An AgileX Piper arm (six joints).
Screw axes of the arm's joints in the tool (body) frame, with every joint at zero. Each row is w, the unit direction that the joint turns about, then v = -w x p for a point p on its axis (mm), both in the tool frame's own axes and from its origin. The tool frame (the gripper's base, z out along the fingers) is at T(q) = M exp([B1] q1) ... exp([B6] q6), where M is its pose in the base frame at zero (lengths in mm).
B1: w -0.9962 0 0.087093 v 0 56.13 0
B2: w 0 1 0 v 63.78 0 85.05
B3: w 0 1 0 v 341.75 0 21.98
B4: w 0 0 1 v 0 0 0
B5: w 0 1 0 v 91 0 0
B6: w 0 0 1 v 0 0 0
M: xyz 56.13 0 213.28 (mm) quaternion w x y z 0.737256 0 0.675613 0
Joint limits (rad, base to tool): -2.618..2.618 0..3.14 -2.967..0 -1.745..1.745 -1.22..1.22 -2.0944..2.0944
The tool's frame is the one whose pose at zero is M.
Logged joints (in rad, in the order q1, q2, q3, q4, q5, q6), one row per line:
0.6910 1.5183 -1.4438 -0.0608 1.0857 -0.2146
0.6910 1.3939 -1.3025 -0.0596 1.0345 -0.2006
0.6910 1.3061 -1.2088 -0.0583 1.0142 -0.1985
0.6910 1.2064 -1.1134 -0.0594 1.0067 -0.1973
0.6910 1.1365 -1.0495 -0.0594 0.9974 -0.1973
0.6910 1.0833 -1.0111 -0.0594 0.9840 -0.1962
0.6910 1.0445 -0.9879 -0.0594 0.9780 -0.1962
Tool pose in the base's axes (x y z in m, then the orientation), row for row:
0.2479 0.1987 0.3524 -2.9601 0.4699 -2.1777
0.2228 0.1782 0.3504 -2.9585 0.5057 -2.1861
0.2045 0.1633 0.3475 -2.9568 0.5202 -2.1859
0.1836 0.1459 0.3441 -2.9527 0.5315 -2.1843
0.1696 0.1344 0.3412 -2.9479 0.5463 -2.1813
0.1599 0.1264 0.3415 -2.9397 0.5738 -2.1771
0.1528 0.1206 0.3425 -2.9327 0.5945 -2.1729
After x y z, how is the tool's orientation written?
As angles about the fixed x, y, z axes (roll, pitch, yaw), in radians.
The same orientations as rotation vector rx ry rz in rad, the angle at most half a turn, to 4 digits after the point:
-1.1736 2.3678 0.0801
-1.1446 2.3454 0.0972
-1.1366 2.3340 0.1041
-1.1308 2.3238 0.1066
-1.1243 2.3101 0.1111
-1.1109 2.2858 0.1196
-1.1013 2.2669 0.1256

